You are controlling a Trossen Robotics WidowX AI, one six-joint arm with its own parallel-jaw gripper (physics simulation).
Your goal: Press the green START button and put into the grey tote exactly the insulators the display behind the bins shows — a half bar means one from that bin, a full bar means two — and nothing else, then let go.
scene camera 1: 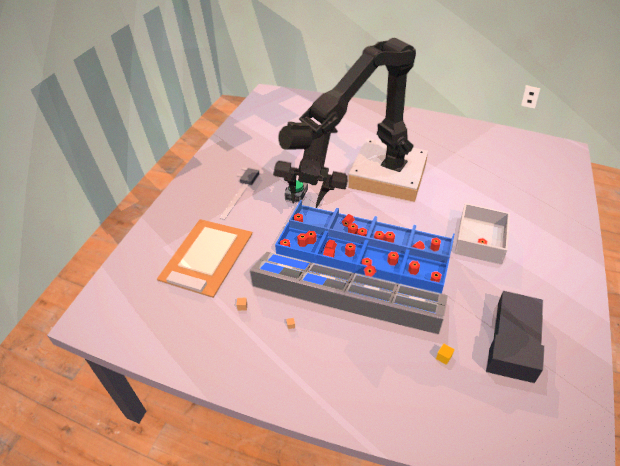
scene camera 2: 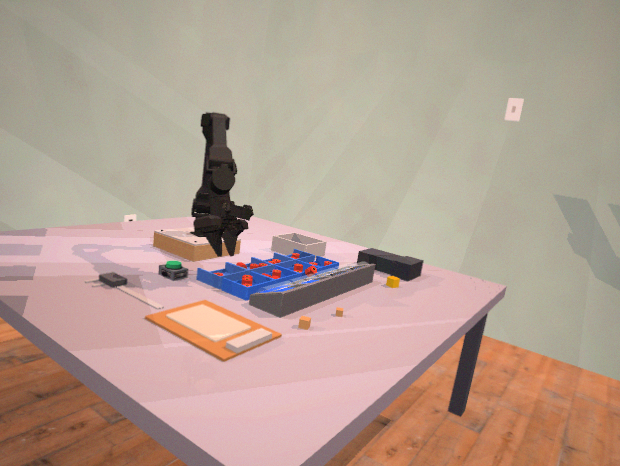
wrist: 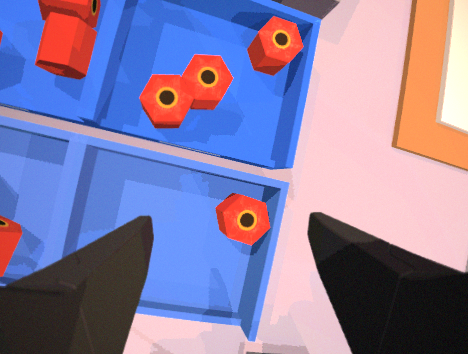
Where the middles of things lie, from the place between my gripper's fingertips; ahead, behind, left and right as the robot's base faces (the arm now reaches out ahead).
Scene:
My hand is 450 mm to the right of the grey tote (scene camera 1: 477, 222), 180 mm past it and 50 mm above it. Also, from my hand: dark box (scene camera 1: 516, 352) (610 mm to the left, 100 mm ahead, 50 mm below).

